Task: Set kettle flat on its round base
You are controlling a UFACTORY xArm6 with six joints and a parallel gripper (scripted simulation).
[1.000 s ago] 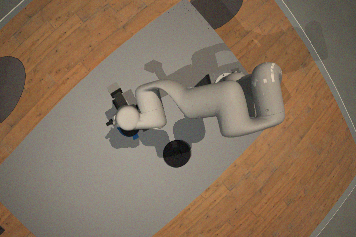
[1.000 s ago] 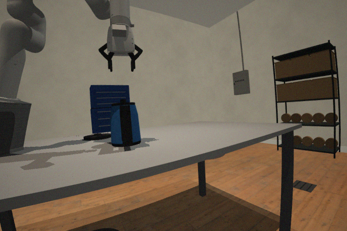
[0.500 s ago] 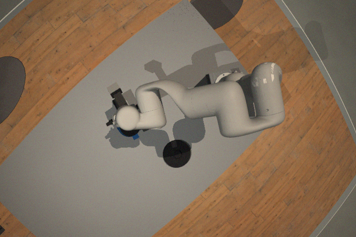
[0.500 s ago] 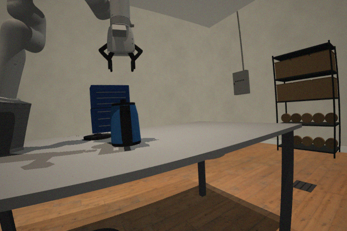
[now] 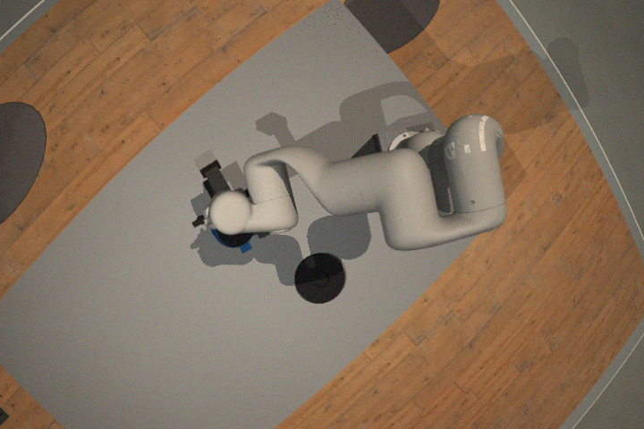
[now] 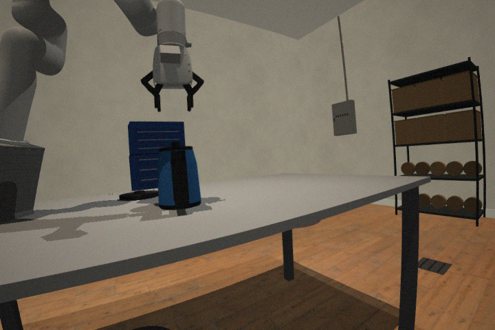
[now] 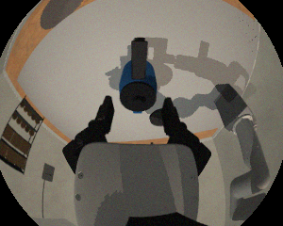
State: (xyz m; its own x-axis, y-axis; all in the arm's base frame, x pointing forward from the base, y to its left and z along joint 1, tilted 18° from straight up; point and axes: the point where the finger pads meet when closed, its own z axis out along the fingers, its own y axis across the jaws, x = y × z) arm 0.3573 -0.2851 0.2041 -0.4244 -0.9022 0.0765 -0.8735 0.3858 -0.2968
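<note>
Right now the blue kettle is 18 cm below my hand, 3 cm to the left of it and 2 cm ahead of it. From my hand the other things lie so: round black base: 37 cm to the left, 26 cm below, 2 cm ahead.
</note>
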